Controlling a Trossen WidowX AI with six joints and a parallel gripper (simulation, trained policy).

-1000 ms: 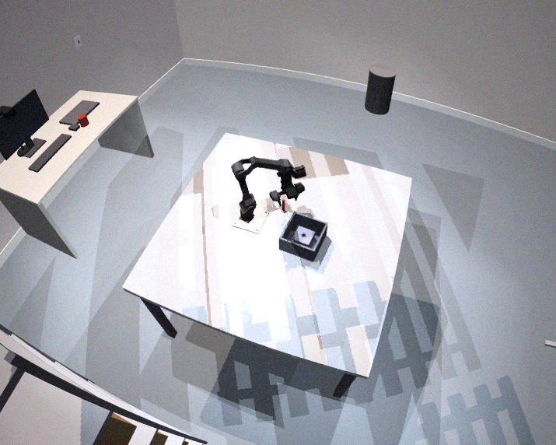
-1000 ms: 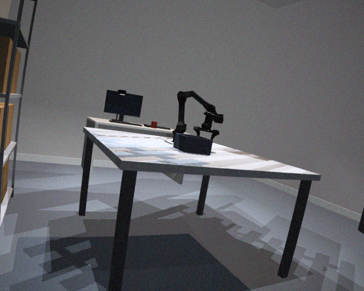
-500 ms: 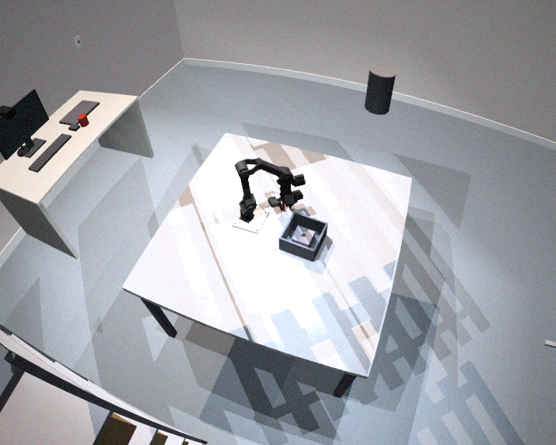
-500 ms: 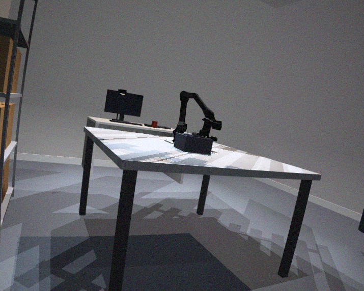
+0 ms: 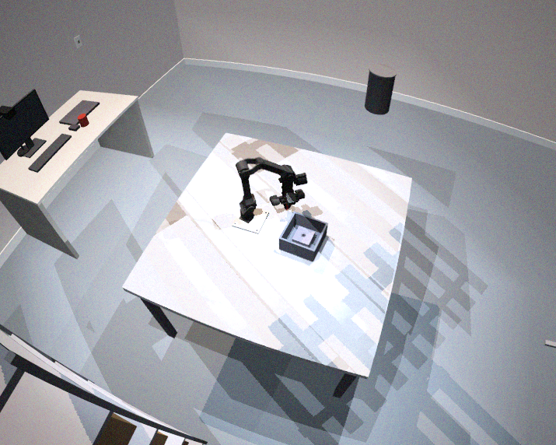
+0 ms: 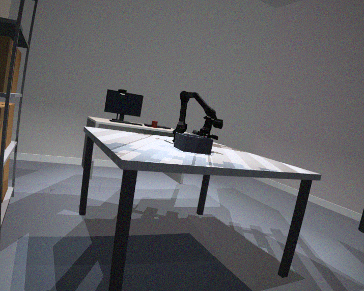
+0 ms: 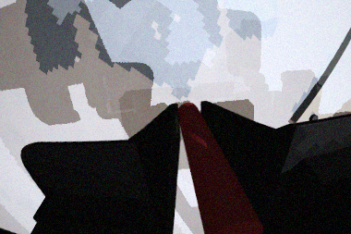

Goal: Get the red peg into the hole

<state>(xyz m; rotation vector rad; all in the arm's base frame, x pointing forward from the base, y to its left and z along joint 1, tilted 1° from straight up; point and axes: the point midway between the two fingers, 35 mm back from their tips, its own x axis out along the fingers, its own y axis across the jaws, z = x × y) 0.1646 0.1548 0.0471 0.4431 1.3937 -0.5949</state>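
My gripper tip is 18 cm short of the pale plate, 14 cm to the left of it and 3 cm below it. The rest, counted from my gripper tip: dark box: 18 cm ahead, 14 cm to the right, 1 cm above; red peg: 4 cm above.
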